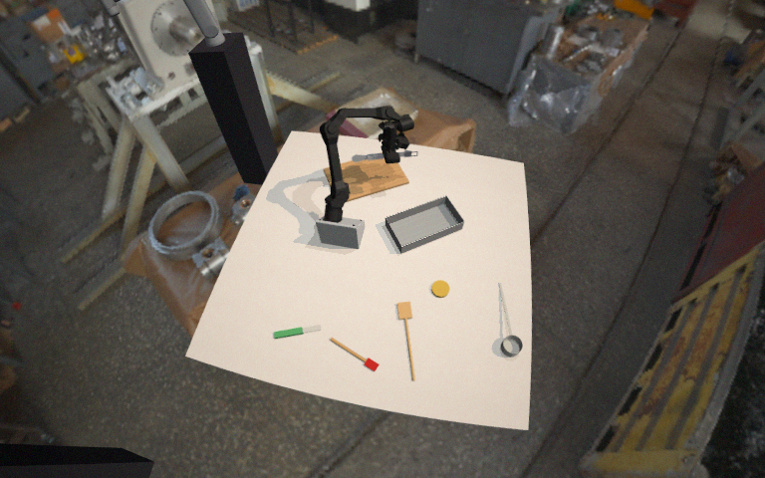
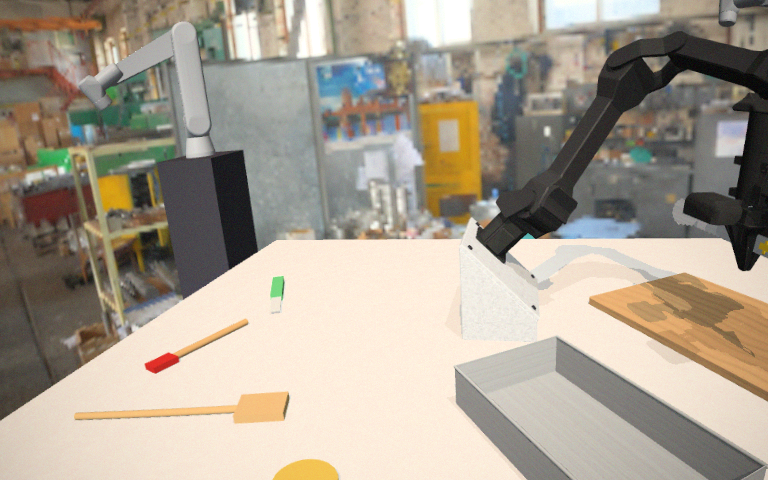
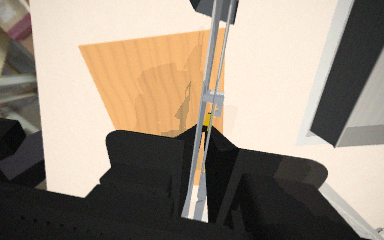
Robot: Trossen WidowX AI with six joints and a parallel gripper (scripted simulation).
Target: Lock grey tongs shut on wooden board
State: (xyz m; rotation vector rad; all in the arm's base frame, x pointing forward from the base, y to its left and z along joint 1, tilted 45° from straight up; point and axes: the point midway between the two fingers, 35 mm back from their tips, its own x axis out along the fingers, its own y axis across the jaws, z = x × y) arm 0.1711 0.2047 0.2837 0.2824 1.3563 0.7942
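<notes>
My gripper tip is now 20 mm short of the small yellow mark, 10 mm to the right of it and 40 mm below it. Also, from my gripper tip: wooden board: 110 mm behind, 20 mm to the left, 130 mm below; yellow disc: 290 mm ahead, 510 mm to the right, 130 mm below; grey roasting tin: 200 mm ahead, 230 mm to the right, 110 mm below.
</notes>
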